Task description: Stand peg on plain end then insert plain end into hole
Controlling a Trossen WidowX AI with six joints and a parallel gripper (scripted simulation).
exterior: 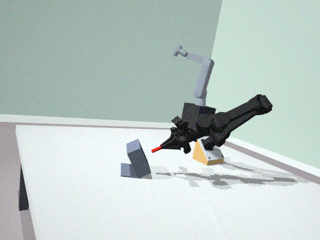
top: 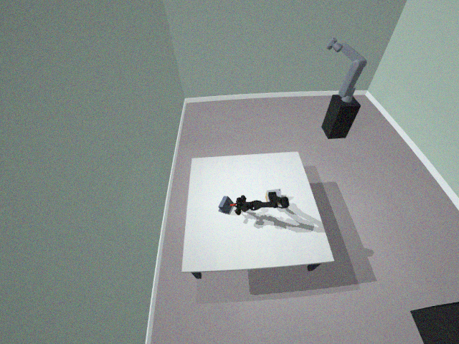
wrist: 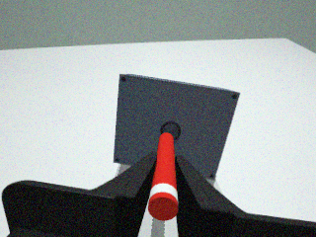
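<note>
My gripper tip is now 70 mm short of the grey sloped panel, 60 mm above it and 40 mm to the left of it. The rest, counted from my gripper tip: red peg: 10 mm to the left, 10 mm behind, 10 mm above.
</note>
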